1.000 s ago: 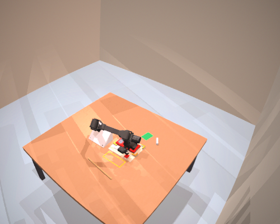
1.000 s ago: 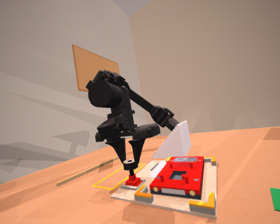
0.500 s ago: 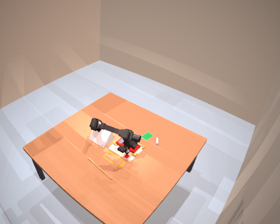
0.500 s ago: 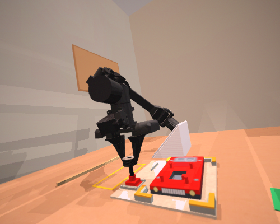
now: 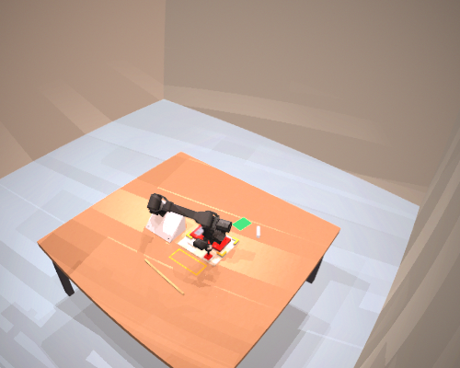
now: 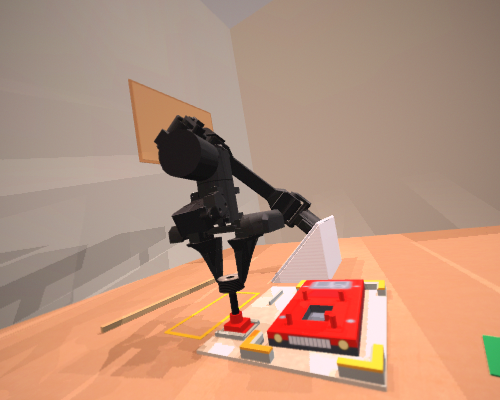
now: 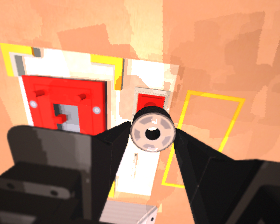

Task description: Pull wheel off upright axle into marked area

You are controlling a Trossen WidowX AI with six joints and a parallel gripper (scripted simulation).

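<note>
Now: gripper tip 40 mm above the black axle. From my gripper tip the other things lie so: thin wooden stick: 260 mm to the right, 70 mm below, 60 mm behind; then green circuit board: 330 mm to the left, 70 mm below, 40 mm behind; then black wheel: right at my gripper tip.
</note>
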